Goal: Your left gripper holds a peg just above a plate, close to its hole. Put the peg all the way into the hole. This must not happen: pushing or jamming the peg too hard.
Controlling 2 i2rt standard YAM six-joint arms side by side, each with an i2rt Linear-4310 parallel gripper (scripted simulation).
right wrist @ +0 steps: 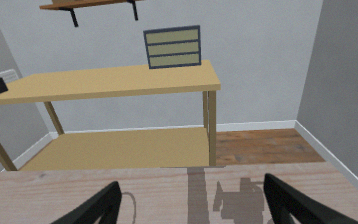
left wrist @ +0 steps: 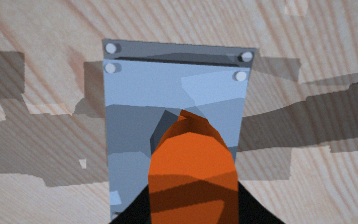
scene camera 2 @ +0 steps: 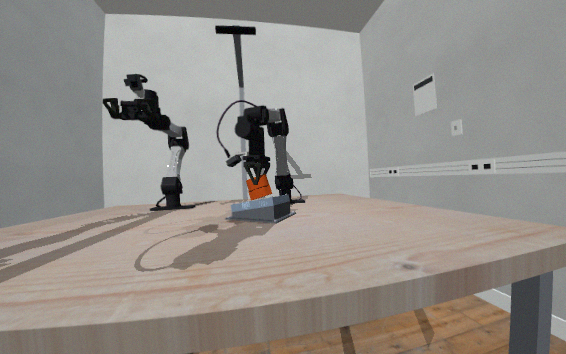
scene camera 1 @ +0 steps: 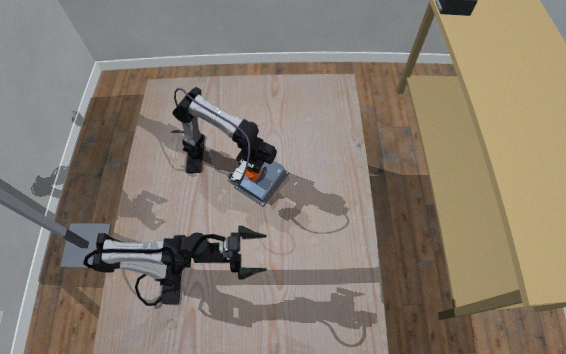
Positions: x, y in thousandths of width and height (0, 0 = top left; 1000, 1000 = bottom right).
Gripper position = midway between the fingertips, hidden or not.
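Scene camera 1 shows a blue-grey plate (scene camera 1: 478, 487). Scene camera 2 shows my left gripper (scene camera 2: 457, 521) and my right gripper (scene camera 2: 213, 287). Left wrist view: the plate (left wrist: 401, 444). Right wrist view: my right gripper (right wrist: 529, 824).
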